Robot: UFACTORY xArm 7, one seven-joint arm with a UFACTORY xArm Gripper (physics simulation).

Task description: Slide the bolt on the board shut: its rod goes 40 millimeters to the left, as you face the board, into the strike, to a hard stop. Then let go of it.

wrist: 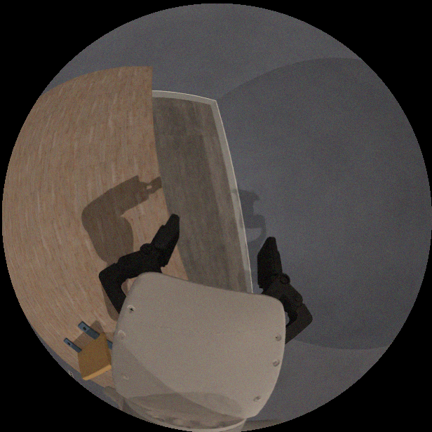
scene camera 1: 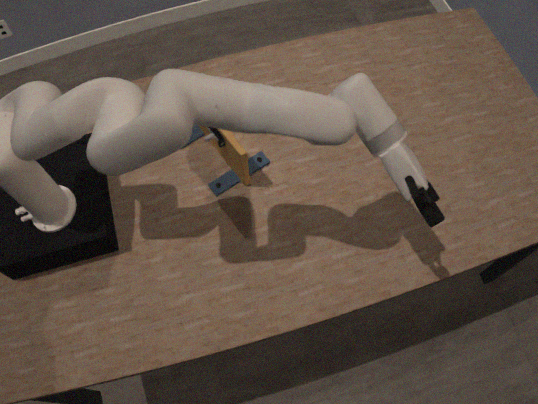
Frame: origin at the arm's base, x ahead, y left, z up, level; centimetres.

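Where they show: gripper, between the fingertips: (scene camera 1: 435,212); arm's base, origin of its link: (scene camera 1: 53,209).
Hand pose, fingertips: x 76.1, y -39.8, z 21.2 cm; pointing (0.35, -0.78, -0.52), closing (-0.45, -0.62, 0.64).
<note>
Things, the pixels of their top centre, and the offset from my fingertips. "spot": a spot on its surface instead. Level surfaces: height alone.
- orange-yellow board, centre of its top: (scene camera 1: 214,117) dz -15.4, dx -30.7, dy +46.1 cm
- small black part, a spot on its surface: (scene camera 1: 218,138) spot: dz -17.9, dx -31.3, dy +41.5 cm
- wooden table, height of its surface: dz -30.9 cm
- blue foot, centre of its top: (scene camera 1: 239,172) dz -30.1, dx -28.3, dy +37.4 cm
The orange-yellow board (scene camera 1: 237,156) (wrist: 94,356) stands upright on blue feet, partly behind the arm in the scene view and at the lower left of the wrist view. A small black part (scene camera 1: 218,138) with a pale grey piece beside it shows on the board's face, just below the arm. The arm hides the rest of that face, so the bolt's position and the strike cannot be made out. My gripper (scene camera 1: 433,206) (wrist: 221,236) is open and empty. It hangs over the table's right part, far from the board and touching nothing.
The wooden table (scene camera 1: 320,300) (wrist: 100,135) carries a black base block (scene camera 1: 60,255) under the arm at the left. A blue foot (scene camera 1: 225,183) (wrist: 88,330) of the board sticks out on the table. The arm passes above the board. The table's front edge lies near the gripper.
</note>
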